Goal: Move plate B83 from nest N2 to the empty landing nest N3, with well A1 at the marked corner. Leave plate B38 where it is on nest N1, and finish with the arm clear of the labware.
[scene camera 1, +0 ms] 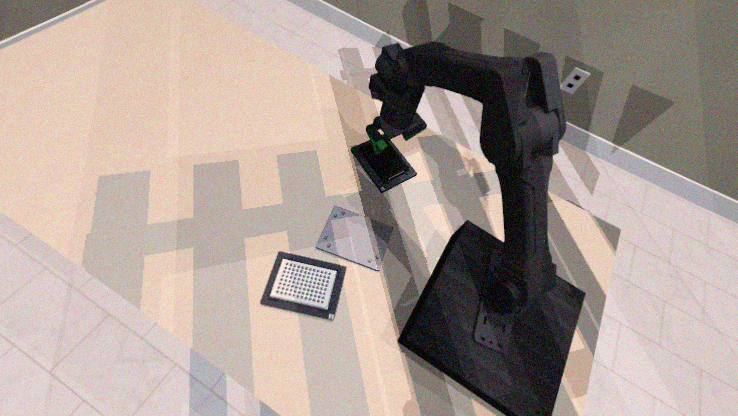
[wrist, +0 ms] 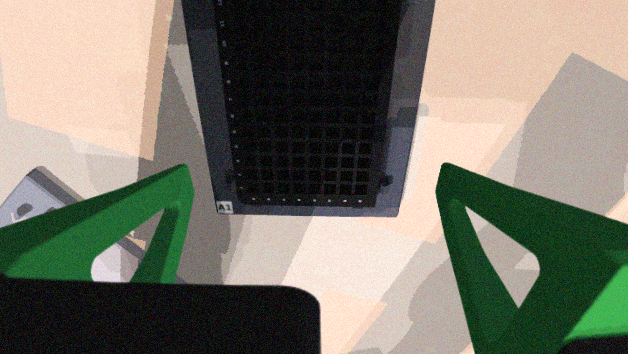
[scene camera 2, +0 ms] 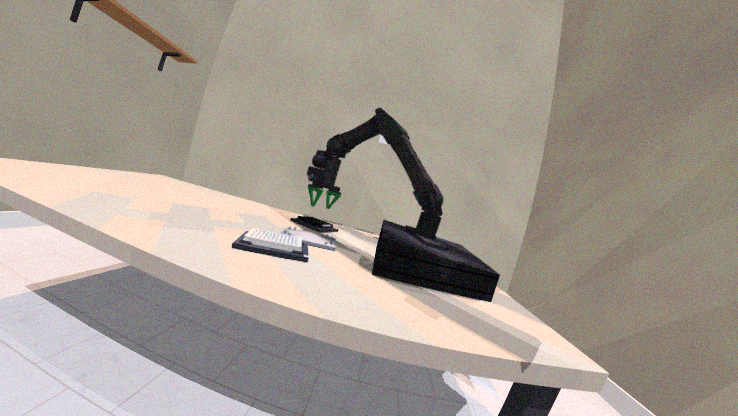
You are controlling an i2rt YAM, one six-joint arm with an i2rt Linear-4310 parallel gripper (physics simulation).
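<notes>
A black well plate (scene camera 1: 381,160) (scene camera 2: 316,222) (wrist: 305,100) lies flat in a dark nest (scene camera 1: 387,186) (wrist: 310,210) at the back. In the wrist view an A1 tag (wrist: 225,207) marks this nest's lower left corner. A white well plate (scene camera 1: 303,283) (scene camera 2: 272,240) sits on another dark nest (scene camera 1: 337,289) (scene camera 2: 279,254). A grey nest (scene camera 1: 356,237) (scene camera 2: 320,239) (wrist: 30,191) between them is empty. I cannot read plate or nest names. My gripper (scene camera 1: 396,142) (scene camera 2: 320,206) (wrist: 314,177) is open and empty above the black plate's nest, its fingertips apart beyond the nest's two long sides in the wrist view.
The arm's black base (scene camera 1: 444,330) (scene camera 2: 434,268) stands to the right of the nests. The table's front edge (scene camera 2: 248,304) runs below them in the scene camera 2 view. A wall outlet (scene camera 1: 575,80) and a wooden wall shelf (scene camera 2: 144,32) are away from the table.
</notes>
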